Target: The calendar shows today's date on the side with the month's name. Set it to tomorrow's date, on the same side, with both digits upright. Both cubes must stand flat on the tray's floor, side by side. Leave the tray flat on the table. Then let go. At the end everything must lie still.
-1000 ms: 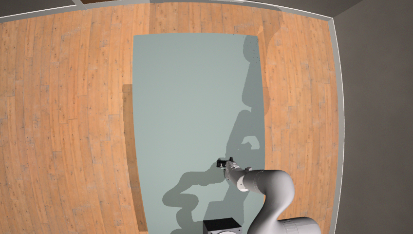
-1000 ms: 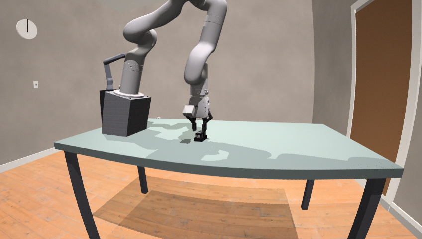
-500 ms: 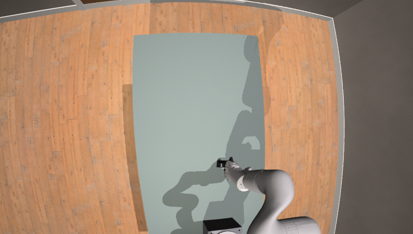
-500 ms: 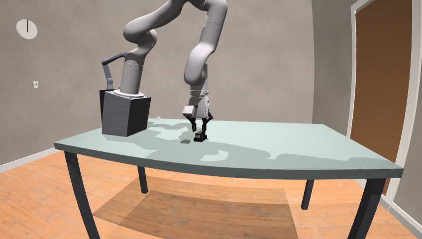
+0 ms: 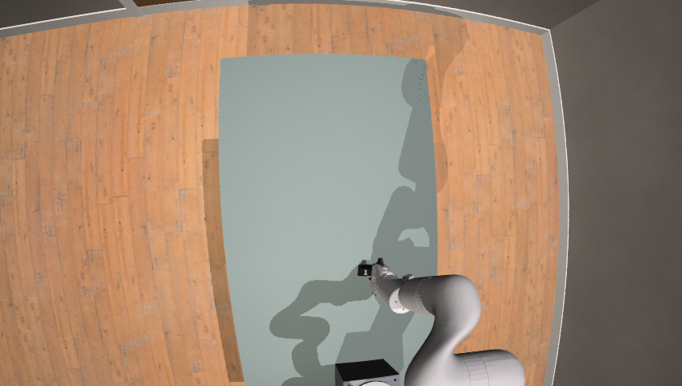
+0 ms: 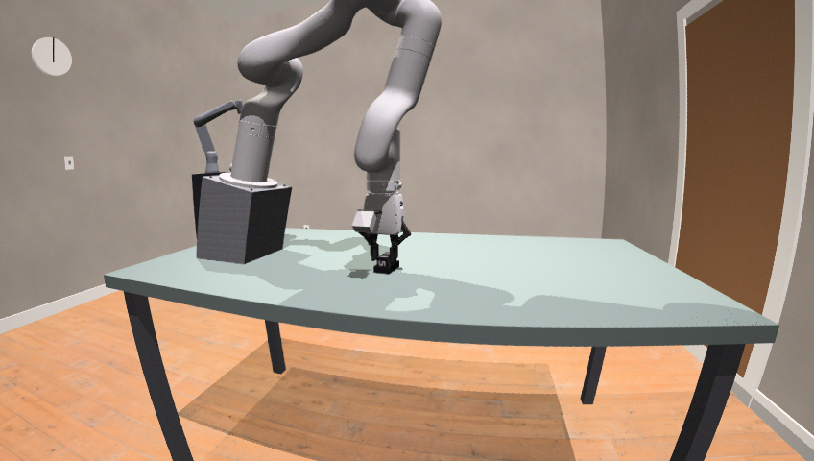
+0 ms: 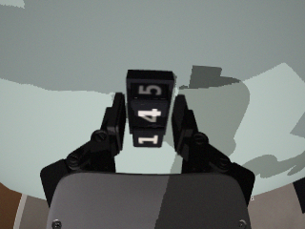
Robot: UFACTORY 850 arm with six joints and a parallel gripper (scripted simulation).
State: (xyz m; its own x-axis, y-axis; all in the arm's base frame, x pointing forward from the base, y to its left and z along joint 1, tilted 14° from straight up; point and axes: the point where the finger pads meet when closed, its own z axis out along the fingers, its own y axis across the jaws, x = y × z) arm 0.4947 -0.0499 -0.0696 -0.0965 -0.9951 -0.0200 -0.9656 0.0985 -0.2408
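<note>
Now: hand 2 cm above the black cube. From my hand the other things lie so: black tray: 4 cm below, 2 cm to the left.
</note>
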